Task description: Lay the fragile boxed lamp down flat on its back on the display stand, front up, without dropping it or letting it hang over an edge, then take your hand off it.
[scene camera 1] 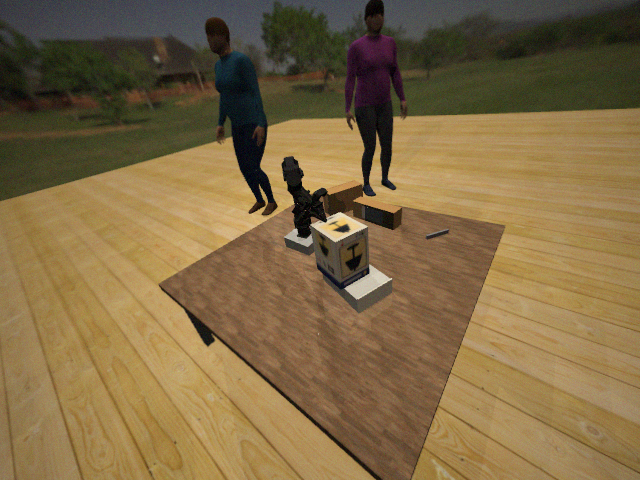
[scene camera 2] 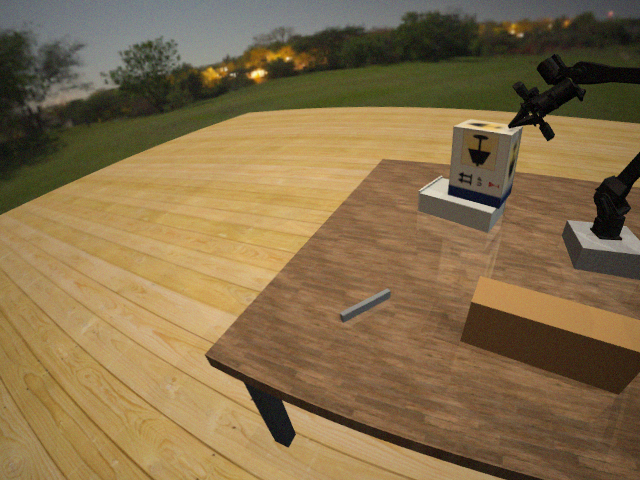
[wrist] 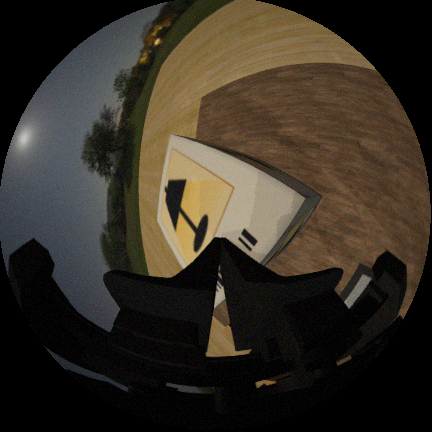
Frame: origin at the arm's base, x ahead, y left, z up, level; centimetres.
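Where they show: gripper, fingertip midpoint: (scene camera 1: pixel 326 221) (scene camera 2: pixel 508 127) (wrist: pixel 218 242); arm's base, origin of the base link: (scene camera 1: pixel 304 234) (scene camera 2: pixel 605 234).
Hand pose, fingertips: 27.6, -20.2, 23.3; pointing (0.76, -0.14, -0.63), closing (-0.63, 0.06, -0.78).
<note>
Each offset is from my fingertips to the centre of the thing, as dx, dy, dz. Level surfaces: height alone.
The boxed lamp (scene camera 1: pixel 341 250) (scene camera 2: pixel 478 165) (wrist: pixel 265 200), a white box with lamp pictures and a dark blue bottom band, stands upright on the pale grey display stand (scene camera 1: pixel 369 293) (scene camera 2: pixel 454 210). It sits at the stand's end nearer the arm and seems to reach slightly past that edge; bare stand top with a thin raised lip shows at the far end. My gripper (scene camera 1: pixel 325 220) (scene camera 2: pixel 510 126) (wrist: pixel 218 242) is shut and empty. Its tips are at the box's upper edge on the arm side; whether they touch is unclear. The stand is hidden behind the box in the wrist view.
The arm's pale base block (scene camera 1: pixel 297 241) (scene camera 2: pixel 580 232) stands behind the box on the brown table {dz -29.9} (scene camera 1: pixel 232 289) (scene camera 2: pixel 310 335). Two cardboard boxes {-25.2, +66.3, -21.9} (scene camera 1: pixel 343 197) {+0.7, +57.2, -24.4} (scene camera 1: pixel 377 212) and a thin grey bar {+36.6, +50.1, -28.8} (scene camera 1: pixel 437 234) (scene camera 2: pixel 365 305) lie on the table. Two people stand beyond it.
</note>
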